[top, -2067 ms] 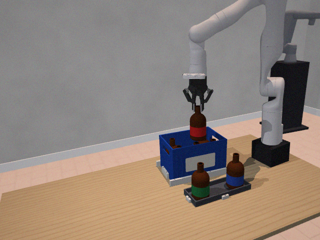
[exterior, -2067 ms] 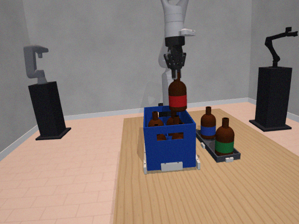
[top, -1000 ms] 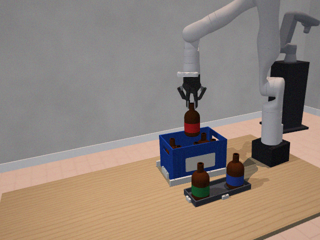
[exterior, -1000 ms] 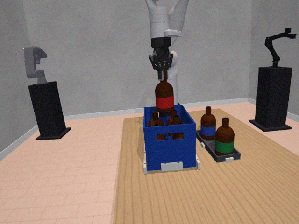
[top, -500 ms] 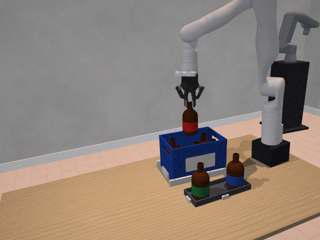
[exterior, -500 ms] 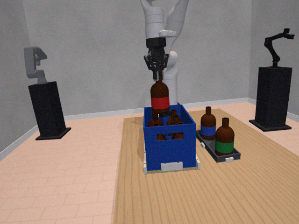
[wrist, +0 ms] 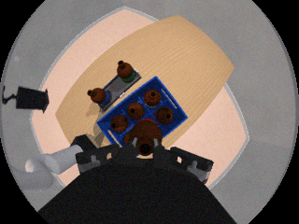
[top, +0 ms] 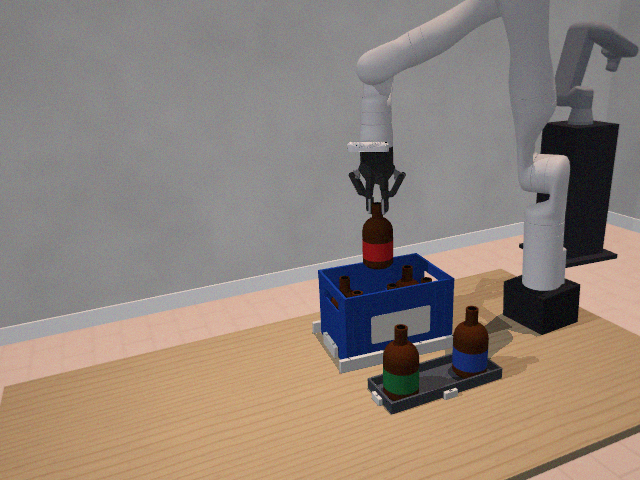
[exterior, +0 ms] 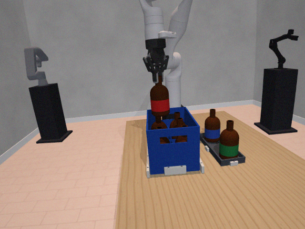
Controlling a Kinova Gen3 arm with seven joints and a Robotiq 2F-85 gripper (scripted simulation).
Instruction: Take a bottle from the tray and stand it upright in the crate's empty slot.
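Now: hand 70 mm above the red-banded bottle. The rest, counted from my hand: dark tray: 320 mm below, 250 mm to the left, 20 mm behind; blue crate: 250 mm below, 30 mm to the left.
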